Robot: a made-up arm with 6 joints. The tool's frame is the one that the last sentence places. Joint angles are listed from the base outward.
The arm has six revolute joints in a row. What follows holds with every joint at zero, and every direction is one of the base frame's. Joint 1 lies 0.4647 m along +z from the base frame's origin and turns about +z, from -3.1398 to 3.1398 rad. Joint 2 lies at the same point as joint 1 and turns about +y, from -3.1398 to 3.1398 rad. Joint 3 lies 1.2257 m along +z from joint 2 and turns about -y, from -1.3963 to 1.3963 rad. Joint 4 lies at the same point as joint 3 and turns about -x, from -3.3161 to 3.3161 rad. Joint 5 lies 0.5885 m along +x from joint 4 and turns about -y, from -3.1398 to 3.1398 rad. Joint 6 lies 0.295 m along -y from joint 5 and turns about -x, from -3.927 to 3.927 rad. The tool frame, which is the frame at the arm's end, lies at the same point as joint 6; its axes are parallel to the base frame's.
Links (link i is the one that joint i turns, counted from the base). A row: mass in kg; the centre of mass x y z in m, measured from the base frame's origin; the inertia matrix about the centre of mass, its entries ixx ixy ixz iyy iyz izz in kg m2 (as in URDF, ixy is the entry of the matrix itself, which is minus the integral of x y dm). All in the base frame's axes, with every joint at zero. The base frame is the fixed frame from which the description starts. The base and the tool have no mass.
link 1: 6.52; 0.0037 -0.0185 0.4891; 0.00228 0 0 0.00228 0 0.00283
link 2: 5.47; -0.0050 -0.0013 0.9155; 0.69 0 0 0.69 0 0.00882
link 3: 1.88; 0.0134 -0.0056 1.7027; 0.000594 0 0 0.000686 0 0.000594
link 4: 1.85; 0.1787 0.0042 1.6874; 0.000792 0 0 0.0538 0 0.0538
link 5: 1.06; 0.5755 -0.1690 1.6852; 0.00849 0 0 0.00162 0 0.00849
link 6: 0.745; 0.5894 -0.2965 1.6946; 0.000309 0 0 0.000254 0 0.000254
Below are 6 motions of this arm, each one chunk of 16 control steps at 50 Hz.
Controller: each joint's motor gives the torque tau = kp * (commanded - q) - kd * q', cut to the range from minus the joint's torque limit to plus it. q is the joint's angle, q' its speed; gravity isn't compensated. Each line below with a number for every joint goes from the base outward.
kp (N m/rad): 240 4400 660 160 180 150
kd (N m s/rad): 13 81 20 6.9 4.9 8.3
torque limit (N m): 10 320 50 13 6.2 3.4
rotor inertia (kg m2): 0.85 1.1 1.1 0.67 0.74 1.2
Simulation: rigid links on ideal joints. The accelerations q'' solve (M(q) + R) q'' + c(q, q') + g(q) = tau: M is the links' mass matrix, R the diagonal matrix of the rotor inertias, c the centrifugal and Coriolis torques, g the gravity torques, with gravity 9.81 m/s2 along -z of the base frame. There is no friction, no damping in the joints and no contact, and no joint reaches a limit. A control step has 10 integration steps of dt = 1/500 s. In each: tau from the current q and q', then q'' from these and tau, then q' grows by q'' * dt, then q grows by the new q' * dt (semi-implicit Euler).
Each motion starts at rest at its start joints. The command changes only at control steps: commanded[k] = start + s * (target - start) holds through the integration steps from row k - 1 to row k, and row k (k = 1, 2, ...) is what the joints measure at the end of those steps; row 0 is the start. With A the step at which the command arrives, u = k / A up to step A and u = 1 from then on. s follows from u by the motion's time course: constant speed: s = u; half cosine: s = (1 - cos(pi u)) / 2; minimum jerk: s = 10 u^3 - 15 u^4 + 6 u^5; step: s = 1 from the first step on.
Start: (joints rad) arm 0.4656 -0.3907 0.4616 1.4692 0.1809 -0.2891
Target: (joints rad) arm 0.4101 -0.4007 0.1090 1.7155 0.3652 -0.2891
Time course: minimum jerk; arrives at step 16
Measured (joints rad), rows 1 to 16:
1: 0.4656 -0.3913 0.4603 1.4691 0.1809 -0.2891
2: 0.4656 -0.3928 0.4570 1.4691 0.1811 -0.2891
3: 0.4655 -0.3949 0.4516 1.4696 0.1818 -0.2891
4: 0.4653 -0.3976 0.4434 1.4714 0.1836 -0.2891
5: 0.4649 -0.4007 0.4310 1.4754 0.1874 -0.2891
6: 0.4640 -0.4040 0.4131 1.4825 0.1940 -0.2891
7: 0.4626 -0.4074 0.3886 1.4938 0.2038 -0.2891
8: 0.4605 -0.4107 0.3571 1.5097 0.2169 -0.2891
9: 0.4577 -0.4134 0.3189 1.5305 0.2333 -0.2891
10: 0.4539 -0.4153 0.2755 1.5559 0.2530 -0.2891
11: 0.4493 -0.4159 0.2289 1.5850 0.2760 -0.2891
12: 0.4438 -0.4152 0.1821 1.6167 0.3019 -0.2891
13: 0.4375 -0.4129 0.1378 1.6495 0.3290 -0.2891
14: 0.4307 -0.4094 0.0989 1.6816 0.3555 -0.2891
15: 0.4236 -0.4049 0.0678 1.7112 0.3795 -0.2891
16: 0.4165 -0.4002 0.0452 1.7368 0.4001 -0.2891

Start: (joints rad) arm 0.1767 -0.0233 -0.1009 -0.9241 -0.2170 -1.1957
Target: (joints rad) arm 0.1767 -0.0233 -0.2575 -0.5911 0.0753 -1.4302
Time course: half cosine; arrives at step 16
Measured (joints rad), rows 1 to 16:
1: 0.1767 -0.0231 -0.1024 -0.9243 -0.2168 -1.1958
2: 0.1768 -0.0227 -0.1065 -0.9244 -0.2160 -1.1961
3: 0.1770 -0.0220 -0.1130 -0.9234 -0.2136 -1.1971
4: 0.1775 -0.0213 -0.1218 -0.9203 -0.2087 -1.1990
5: 0.1782 -0.0206 -0.1327 -0.9139 -0.2006 -1.2021
6: 0.1793 -0.0200 -0.1458 -0.9032 -0.1890 -1.2064
7: 0.1807 -0.0196 -0.1607 -0.8875 -0.1741 -1.2118
8: 0.1821 -0.0194 -0.1772 -0.8666 -0.1558 -1.2183
9: 0.1835 -0.0193 -0.1947 -0.8407 -0.1341 -1.2260
10: 0.1847 -0.0194 -0.2129 -0.8102 -0.1089 -1.2348
11: 0.1854 -0.0197 -0.2308 -0.7760 -0.0804 -1.2448
12: 0.1856 -0.0200 -0.2479 -0.7395 -0.0484 -1.2559
13: 0.1849 -0.0204 -0.2633 -0.7023 -0.0132 -1.2681
14: 0.1836 -0.0207 -0.2762 -0.6662 0.0242 -1.2815
15: 0.1815 -0.0211 -0.2861 -0.6331 0.0611 -1.2961
16: 0.1788 -0.0213 -0.2924 -0.6045 0.0950 -1.3118

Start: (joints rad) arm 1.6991 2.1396 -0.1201 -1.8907 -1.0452 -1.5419
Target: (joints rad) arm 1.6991 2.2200 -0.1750 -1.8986 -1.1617 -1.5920
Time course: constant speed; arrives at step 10
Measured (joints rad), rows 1 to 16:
1: 1.6991 2.1416 -0.1191 -1.8910 -1.0458 -1.5420
2: 1.6990 2.1471 -0.1170 -1.8918 -1.0479 -1.5425
3: 1.6988 2.1560 -0.1150 -1.8932 -1.0521 -1.5435
4: 1.6986 2.1677 -0.1139 -1.8950 -1.0590 -1.5451
5: 1.6983 2.1812 -0.1145 -1.8971 -1.0685 -1.5475
6: 1.6981 2.1954 -0.1170 -1.8993 -1.0807 -1.5505
7: 1.6978 2.2092 -0.1215 -1.9015 -1.0951 -1.5543
8: 1.6976 2.2219 -0.1279 -1.9034 -1.1111 -1.5588
9: 1.6975 2.2328 -0.1356 -1.9050 -1.1283 -1.5639
10: 1.6975 2.2417 -0.1442 -1.9062 -1.1460 -1.5696
11: 1.6975 2.2482 -0.1528 -1.9069 -1.1629 -1.5756
12: 1.6977 2.2515 -0.1603 -1.9069 -1.1777 -1.5815
13: 1.6980 2.2516 -0.1660 -1.9064 -1.1894 -1.5872
14: 1.6983 2.2488 -0.1695 -1.9055 -1.1978 -1.5923
15: 1.6987 2.2442 -0.1707 -1.9043 -1.2029 -1.5967
16: 1.6991 2.2385 -0.1699 -1.9031 -1.2046 -1.6004

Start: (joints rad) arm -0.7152 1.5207 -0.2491 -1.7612 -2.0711 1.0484
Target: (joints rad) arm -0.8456 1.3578 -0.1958 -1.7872 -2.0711 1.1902
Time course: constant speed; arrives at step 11
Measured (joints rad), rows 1 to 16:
1: -0.7153 1.5211 -0.2481 -1.7613 -2.0711 1.0487
2: -0.7155 1.5207 -0.2454 -1.7617 -2.0712 1.0499
3: -0.7160 1.5175 -0.2409 -1.7625 -2.0714 1.0522
4: -0.7169 1.5100 -0.2350 -1.7638 -2.0716 1.0556
5: -0.7183 1.4978 -0.2282 -1.7655 -2.0720 1.0602
6: -0.7200 1.4811 -0.2207 -1.7678 -2.0723 1.0658
7: -0.7221 1.4610 -0.2130 -1.7704 -2.0726 1.0725
8: -0.7247 1.4387 -0.2055 -1.7736 -2.0729 1.0804
9: -0.7276 1.4158 -0.1985 -1.7770 -2.0730 1.0894
10: -0.7310 1.3936 -0.1921 -1.7807 -2.0730 1.0996
11: -0.7348 1.3730 -0.1866 -1.7846 -2.0729 1.1108
12: -0.7390 1.3561 -0.1821 -1.7884 -2.0726 1.1232
13: -0.7436 1.3449 -0.1792 -1.7920 -2.0723 1.1367
14: -0.7486 1.3402 -0.1780 -1.7951 -2.0718 1.1510
15: -0.7541 1.3419 -0.1783 -1.7976 -2.0713 1.1653
16: -0.7599 1.3487 -0.1799 -1.7993 -2.0708 1.1788

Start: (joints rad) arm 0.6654 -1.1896 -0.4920 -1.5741 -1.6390 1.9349
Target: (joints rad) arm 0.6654 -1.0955 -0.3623 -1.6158 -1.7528 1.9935
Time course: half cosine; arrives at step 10
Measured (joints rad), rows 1 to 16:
1: 0.6654 -1.1909 -0.4929 -1.5742 -1.6391 1.9349
2: 0.6654 -1.1934 -0.4947 -1.5744 -1.6399 1.9351
3: 0.6654 -1.1952 -0.4958 -1.5752 -1.6420 1.9358
4: 0.6655 -1.1941 -0.4947 -1.5766 -1.6465 1.9370
5: 0.6655 -1.1884 -0.4897 -1.5791 -1.6538 1.9393
6: 0.6656 -1.1776 -0.4798 -1.5826 -1.6643 1.9426
7: 0.6657 -1.1618 -0.4647 -1.5873 -1.6780 1.9470
8: 0.6658 -1.1425 -0.4450 -1.5929 -1.6948 1.9526
9: 0.6659 -1.1221 -0.4220 -1.5992 -1.7141 1.9592
10: 0.6660 -1.1033 -0.3981 -1.6057 -1.7344 1.9666
11: 0.6661 -1.0886 -0.3760 -1.6118 -1.7539 1.9742
12: 0.6662 -1.0796 -0.3581 -1.6172 -1.7709 1.9817
13: 0.6662 -1.0769 -0.3459 -1.6217 -1.7847 1.9888
14: 0.6662 -1.0800 -0.3400 -1.6249 -1.7952 1.9952
15: 0.6661 -1.0874 -0.3398 -1.6269 -1.8025 2.0007
16: 0.6660 -1.0975 -0.3446 -1.6276 -1.8064 2.0051

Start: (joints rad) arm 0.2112 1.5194 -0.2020 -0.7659 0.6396 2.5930
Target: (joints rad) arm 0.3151 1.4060 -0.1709 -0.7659 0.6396 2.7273
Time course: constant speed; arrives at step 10
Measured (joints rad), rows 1 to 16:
1: 0.2113 1.5201 -0.2012 -0.7658 0.6396 2.5934
2: 0.2114 1.5209 -0.1992 -0.7658 0.6397 2.5946
3: 0.2118 1.5199 -0.1962 -0.7660 0.6399 2.5970
4: 0.2125 1.5159 -0.1924 -0.7663 0.6401 2.6005
5: 0.2135 1.5081 -0.1882 -0.7668 0.6404 2.6052
6: 0.2148 1.4965 -0.1837 -0.7674 0.6407 2.6110
7: 0.2165 1.4818 -0.1792 -0.7679 0.6410 2.6179
8: 0.2186 1.4649 -0.1748 -0.7680 0.6413 2.6260
9: 0.2211 1.4469 -0.1705 -0.7678 0.6414 2.6353
10: 0.2239 1.4291 -0.1664 -0.7672 0.6415 2.6456
11: 0.2273 1.4133 -0.1628 -0.7659 0.6414 2.6571
12: 0.2310 1.4016 -0.1600 -0.7639 0.6411 2.6698
13: 0.2353 1.3951 -0.1581 -0.7614 0.6407 2.6834
14: 0.2400 1.3942 -0.1573 -0.7586 0.6402 2.6972
15: 0.2452 1.3981 -0.1574 -0.7559 0.6397 2.7107
16: 0.2508 1.4056 -0.1584 -0.7537 0.6392 2.7232

